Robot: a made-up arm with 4 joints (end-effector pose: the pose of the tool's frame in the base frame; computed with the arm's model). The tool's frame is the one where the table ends. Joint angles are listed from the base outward.
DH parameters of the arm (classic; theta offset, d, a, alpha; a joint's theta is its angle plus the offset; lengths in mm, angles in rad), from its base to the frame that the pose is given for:
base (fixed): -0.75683 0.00 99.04 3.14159
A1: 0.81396 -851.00 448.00 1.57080
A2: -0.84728 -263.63 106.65 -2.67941
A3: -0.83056 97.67 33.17 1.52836
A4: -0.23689 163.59 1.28 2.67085
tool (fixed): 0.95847 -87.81 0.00 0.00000
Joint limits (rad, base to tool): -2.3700..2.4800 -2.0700..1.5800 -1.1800..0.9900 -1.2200..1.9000
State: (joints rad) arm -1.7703 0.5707 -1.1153 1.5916
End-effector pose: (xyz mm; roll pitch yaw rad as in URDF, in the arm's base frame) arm 475.0 -405.5 849.3 2.8695 1.1474 -2.7278
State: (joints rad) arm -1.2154 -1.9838 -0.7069 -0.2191
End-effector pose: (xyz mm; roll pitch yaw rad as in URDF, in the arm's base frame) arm 516.1 -622.2 922.5 -1.6970 0.3298 0.8716
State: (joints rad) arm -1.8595 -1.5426 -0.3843 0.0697
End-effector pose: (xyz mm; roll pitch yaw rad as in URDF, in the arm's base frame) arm 785.7 -211.4 907.7 -1.4330 0.0482 1.5934
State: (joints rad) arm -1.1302 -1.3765 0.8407 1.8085
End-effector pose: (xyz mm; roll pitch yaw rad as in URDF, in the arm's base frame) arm 503.1 -551.7 1093.3 1.9616 -1.1837 -1.9975
